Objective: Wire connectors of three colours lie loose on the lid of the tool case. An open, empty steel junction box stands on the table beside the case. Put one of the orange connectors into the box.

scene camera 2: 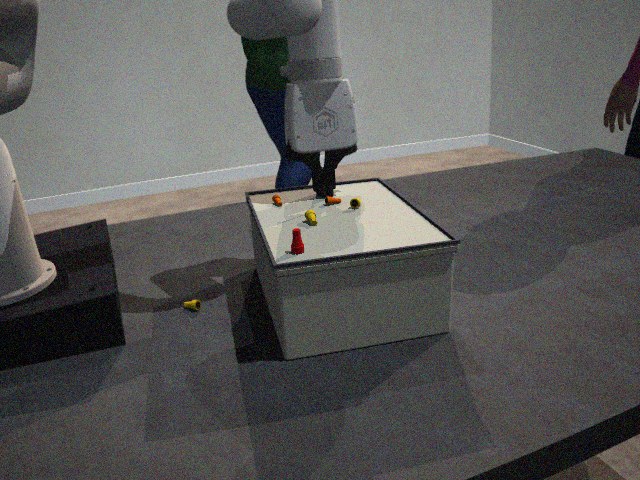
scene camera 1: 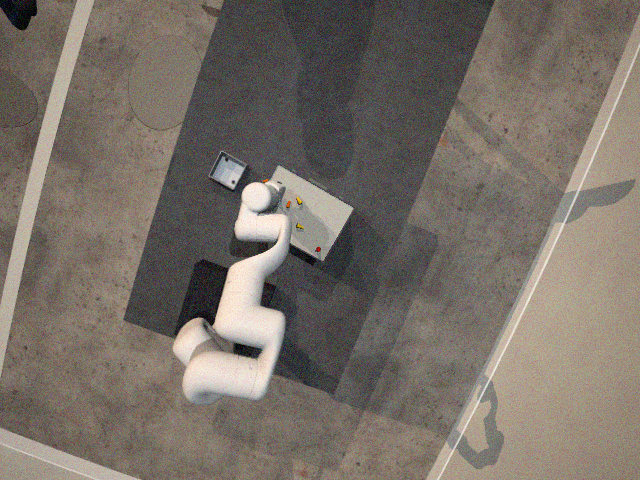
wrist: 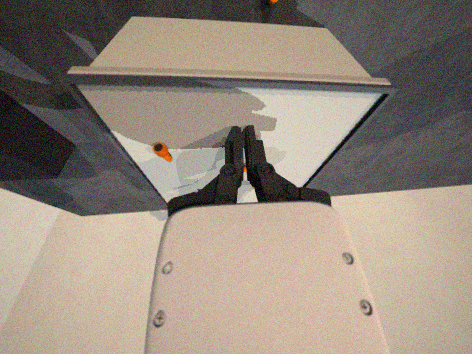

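Where they show: gripper, fingertip midpoint: (scene camera 2: 324, 195) (wrist: 242, 138); arm's base at its link origin: (scene camera 2: 11, 285).
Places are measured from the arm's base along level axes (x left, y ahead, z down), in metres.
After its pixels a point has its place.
My gripper (scene camera 2: 324, 193) @(x 0.008, y 0.464, z -0.053 m) (wrist: 242, 138) @(x 0.008, y 0.464, z -0.053 m) is shut with nothing between its fingers, low over the case lid (scene camera 1: 330, 206) @(x -0.170, y 0.506, z -0.052 m) (scene camera 2: 398, 222) @(x -0.152, y 0.506, z -0.052 m) (wrist: 320, 120) @(x 0.021, y 0.530, z -0.052 m). One orange connector (scene camera 1: 288, 204) @(x -0.037, y 0.459, z -0.061 m) (scene camera 2: 332, 200) @(x -0.041, y 0.458, z -0.059 m) (wrist: 245, 169) @(x -0.035, y 0.465, z -0.059 m) lies on the lid close to the fingers, partly seen between them in the wrist view. A second orange connector (scene camera 2: 277, 199) @(x -0.002, y 0.387, z -0.061 m) (wrist: 161, 150) @(x 0.010, y 0.391, z -0.062 m) lies near a lid edge; the arm hides it in scene camera 1. A third orange connector (scene camera 1: 265, 180) @(x 0.081, y 0.501, z 0.061 m) (wrist: 272, 1) @(x 0.071, y 0.502, z 0.059 m) lies on the table between case and box. The steel junction box (scene camera 1: 227, 170) @(x 0.226, y 0.482, z 0.068 m) is open and looks empty; it does not show in the other views.
On the lid lie two yellow connectors (scene camera 1: 298, 200) @(x -0.063, y 0.484, z -0.063 m) (scene camera 1: 299, 226) @(x -0.099, y 0.405, z -0.062 m) (scene camera 2: 355, 203) @(x -0.076, y 0.479, z -0.061 m) (scene camera 2: 310, 217) @(x -0.104, y 0.403, z -0.061 m), and a red one (scene camera 1: 318, 249) @(x -0.186, y 0.360, z -0.080 m) (scene camera 2: 296, 241) @(x -0.193, y 0.355, z -0.068 m) stands upright near a corner. Another yellow connector (scene camera 2: 191, 305) @(x -0.044, y 0.238, z 0.060 m) lies on the table between the case and the dark robot base block (scene camera 2: 62, 320) @(x -0.103, y 0.072, z 0.018 m).
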